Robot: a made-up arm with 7 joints.
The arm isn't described. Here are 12 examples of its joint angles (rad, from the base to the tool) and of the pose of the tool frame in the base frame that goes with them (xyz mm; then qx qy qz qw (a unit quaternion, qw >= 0)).
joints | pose
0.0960 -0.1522 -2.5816 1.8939 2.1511 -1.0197 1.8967 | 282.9 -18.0 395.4 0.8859 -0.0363 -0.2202 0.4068
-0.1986 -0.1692 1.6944 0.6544 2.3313 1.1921 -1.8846 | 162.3 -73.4 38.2 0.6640 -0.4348 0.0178 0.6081
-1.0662 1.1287 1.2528 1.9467 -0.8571 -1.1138 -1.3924 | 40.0 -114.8 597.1 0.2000 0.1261 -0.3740 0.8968
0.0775 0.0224 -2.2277 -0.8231 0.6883 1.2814 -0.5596 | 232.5 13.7 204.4 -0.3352 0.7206 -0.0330 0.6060
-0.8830 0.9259 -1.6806 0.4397 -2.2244 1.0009 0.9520 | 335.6 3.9 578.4 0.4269 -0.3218 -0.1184 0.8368
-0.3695 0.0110 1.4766 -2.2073 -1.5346 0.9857 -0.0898 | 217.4 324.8 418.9 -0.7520 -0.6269 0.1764 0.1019
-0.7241 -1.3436 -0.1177 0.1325 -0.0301 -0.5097 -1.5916 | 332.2 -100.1 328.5 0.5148 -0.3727 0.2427 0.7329
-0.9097 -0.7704 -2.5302 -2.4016 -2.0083 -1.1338 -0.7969 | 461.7 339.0 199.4 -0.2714 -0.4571 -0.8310 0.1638
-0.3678 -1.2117 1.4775 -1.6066 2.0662 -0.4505 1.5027 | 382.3 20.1 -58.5 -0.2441 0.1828 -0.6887 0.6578
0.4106 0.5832 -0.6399 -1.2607 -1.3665 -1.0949 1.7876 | 385.0 124.1 278.8 -0.5421 -0.5557 0.6002 0.1925
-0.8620 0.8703 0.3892 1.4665 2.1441 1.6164 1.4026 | 49.1 19.9 134.8 -0.5846 0.0566 0.4795 0.6520
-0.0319 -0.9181 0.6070 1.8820 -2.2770 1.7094 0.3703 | 217.3 -190.3 210.5 -0.7522 0.5724 0.2890 0.1516
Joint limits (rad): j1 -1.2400..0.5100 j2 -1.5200..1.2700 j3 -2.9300..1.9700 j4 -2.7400..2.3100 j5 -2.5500..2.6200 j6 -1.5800..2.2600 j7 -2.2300..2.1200
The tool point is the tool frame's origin. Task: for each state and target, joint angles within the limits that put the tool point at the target. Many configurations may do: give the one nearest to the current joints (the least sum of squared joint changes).
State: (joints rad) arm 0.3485 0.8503 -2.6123 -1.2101 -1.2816 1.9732 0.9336
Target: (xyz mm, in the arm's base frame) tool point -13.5 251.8 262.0
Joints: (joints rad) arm 0.2895 0.9584 -2.6250 -1.0347 -0.9485 1.9394 0.8263
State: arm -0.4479 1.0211 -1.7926 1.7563 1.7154 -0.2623 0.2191
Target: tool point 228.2 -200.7 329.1
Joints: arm 0.1021 1.1894 -1.9112 1.4178 2.0288 -0.3445 0.3620
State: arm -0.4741 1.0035 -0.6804 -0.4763 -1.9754 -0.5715 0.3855
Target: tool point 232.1 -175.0 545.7
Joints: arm -0.4410 1.0303 -0.2919 -0.0751 -1.9142 -0.6488 0.4370
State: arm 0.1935 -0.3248 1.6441 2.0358 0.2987 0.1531 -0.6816
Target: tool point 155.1 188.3 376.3
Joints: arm -0.2900 0.1875 1.9315 2.3100 0.2036 0.2082 -0.8684
